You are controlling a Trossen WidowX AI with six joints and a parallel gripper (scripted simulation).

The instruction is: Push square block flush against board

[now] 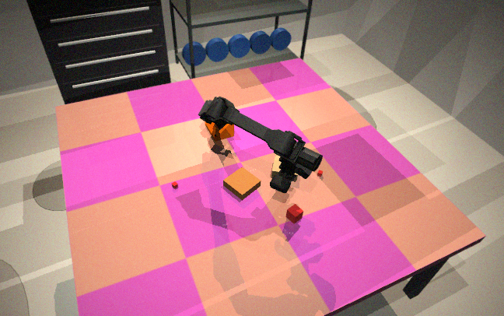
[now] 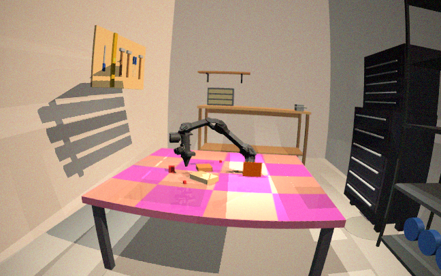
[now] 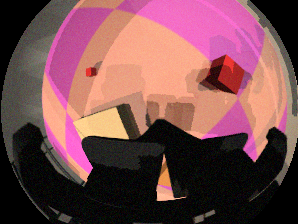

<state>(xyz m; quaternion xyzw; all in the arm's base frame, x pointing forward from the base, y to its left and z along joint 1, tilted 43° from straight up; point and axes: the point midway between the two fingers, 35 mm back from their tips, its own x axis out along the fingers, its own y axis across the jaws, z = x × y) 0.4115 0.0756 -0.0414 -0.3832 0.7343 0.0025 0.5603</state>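
Right now the board is 13 cm behind my gripper tip, 7 cm to the left of it and 4 cm below it. From my gripper tip the other things lie so: square block (9 cm behind, 14 cm to the right, 4 cm below); then red cube (11 cm ahead, 4 cm to the right, 4 cm below).
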